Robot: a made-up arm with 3 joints.
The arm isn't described. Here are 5 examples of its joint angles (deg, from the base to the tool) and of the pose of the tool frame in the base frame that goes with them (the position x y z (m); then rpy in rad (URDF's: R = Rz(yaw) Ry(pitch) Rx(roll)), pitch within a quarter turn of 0, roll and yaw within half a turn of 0).
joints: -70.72 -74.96 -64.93
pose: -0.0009 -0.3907 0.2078 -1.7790 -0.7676 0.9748
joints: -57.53 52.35 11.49
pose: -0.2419 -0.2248 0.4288 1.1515 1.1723 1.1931
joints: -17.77 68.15 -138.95
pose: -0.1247 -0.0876 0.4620 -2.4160 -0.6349 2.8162
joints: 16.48 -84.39 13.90
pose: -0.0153 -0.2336 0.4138 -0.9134 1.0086 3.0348
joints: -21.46 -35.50 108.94
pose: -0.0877 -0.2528 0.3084 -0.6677 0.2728 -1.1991
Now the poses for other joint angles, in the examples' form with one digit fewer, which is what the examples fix.
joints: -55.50 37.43 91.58
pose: -0.150 -0.200 0.344 0.214 0.201 0.029
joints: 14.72 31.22 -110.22
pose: -0.042 -0.034 0.413 -2.111 -0.044 2.396
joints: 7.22 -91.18 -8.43
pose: -0.011 -0.288 0.434 -1.780 1.019 1.941
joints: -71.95 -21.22 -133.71
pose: 0.026 -0.337 0.269 -0.275 -1.165 -0.444
